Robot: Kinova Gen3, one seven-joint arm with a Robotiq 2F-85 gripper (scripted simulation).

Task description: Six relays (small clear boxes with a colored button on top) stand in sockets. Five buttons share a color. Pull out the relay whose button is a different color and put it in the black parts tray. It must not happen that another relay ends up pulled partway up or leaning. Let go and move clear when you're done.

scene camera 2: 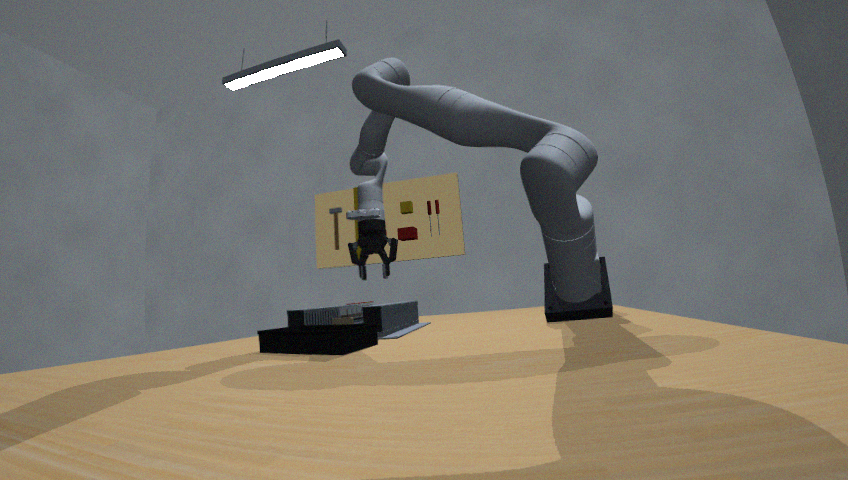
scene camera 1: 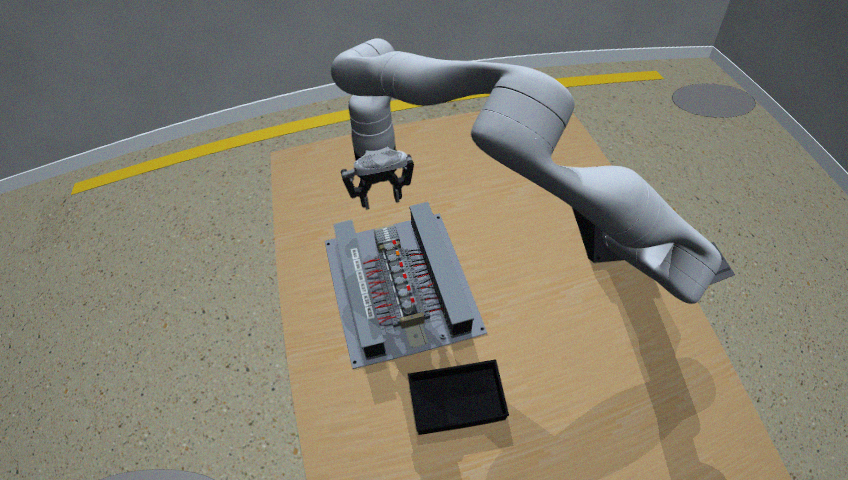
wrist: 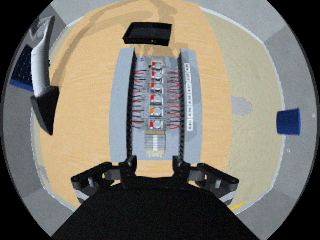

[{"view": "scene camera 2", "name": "gripper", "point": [374,279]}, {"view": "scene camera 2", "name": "black parts tray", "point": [303,339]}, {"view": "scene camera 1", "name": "gripper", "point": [381,203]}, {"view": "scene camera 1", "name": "black parts tray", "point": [443,396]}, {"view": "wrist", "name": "gripper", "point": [154,161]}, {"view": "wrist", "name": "black parts tray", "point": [138,32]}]
